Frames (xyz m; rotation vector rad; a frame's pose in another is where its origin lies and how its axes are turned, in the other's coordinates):
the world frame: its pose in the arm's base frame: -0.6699 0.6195 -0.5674 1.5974 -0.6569 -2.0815
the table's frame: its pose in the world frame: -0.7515 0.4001 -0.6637 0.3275 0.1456 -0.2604
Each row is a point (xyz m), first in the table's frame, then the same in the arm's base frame.
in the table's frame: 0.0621 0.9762 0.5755
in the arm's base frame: -0.6753 -0.0057 0.4045
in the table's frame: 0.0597 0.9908 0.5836
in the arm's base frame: -0.6874 -0.0147 0.4121
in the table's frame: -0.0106 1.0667 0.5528
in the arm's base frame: -0.6769 -0.0605 0.5093
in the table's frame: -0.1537 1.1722 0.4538
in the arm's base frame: -0.6060 -0.1226 0.6896
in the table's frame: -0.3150 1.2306 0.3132
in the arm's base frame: -0.4800 -0.1496 0.8701
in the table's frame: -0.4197 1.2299 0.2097
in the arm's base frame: -0.3747 -0.1378 0.9723
